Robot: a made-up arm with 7 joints.
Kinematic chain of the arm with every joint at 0, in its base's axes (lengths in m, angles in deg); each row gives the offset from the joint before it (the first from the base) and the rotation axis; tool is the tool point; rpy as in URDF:
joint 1: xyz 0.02 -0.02 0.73 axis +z
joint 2: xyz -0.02 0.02 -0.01 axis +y
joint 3: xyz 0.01 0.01 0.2 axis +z
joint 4: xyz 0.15 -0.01 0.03 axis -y
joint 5: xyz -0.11 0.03 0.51 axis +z
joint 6: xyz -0.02 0 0 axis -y
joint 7: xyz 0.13 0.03 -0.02 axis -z
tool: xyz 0 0.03 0.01 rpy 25.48 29.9 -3.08
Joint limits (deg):
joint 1: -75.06..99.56
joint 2: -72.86..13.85
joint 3: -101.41..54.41
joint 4: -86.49..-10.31
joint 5: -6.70..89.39
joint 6: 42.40..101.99
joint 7: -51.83..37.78
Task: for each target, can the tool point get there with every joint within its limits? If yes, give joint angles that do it. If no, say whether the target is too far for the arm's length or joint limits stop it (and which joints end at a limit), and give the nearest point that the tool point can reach.
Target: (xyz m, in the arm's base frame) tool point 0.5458 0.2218 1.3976
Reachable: yes | joints 68.63 0.72 -52.01 -57.51 23.29 90.88 -40.06
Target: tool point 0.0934 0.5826 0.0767
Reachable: no: joint limits stop it (at a limit: joint 2, joint 4, joint 5, joint 6, joint 7) | nearest point 0.1151 0.7609 0.8043 | short by 0.749 m
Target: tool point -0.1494 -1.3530 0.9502
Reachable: no: too far | nearest point -0.0986 -0.9533 0.8945 | short by 0.407 m
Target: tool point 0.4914 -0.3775 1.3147
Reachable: yes | joints 34.73 -13.70 -67.90 -65.41 3.77 53.47 -21.00
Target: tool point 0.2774 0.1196 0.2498
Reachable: no: joint limits stop it (at a limit: joint 2, joint 4, joint 5, joint 6, joint 7) | nearest point 0.7087 0.3535 0.8061 | short by 0.742 m
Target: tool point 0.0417 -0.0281 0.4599
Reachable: no: joint limits stop it (at a limit: joint 2, joint 3, joint 4, joint 5, joint 6, joint 7) | nearest point 0.7364 -0.2874 0.7398 | short by 0.793 m
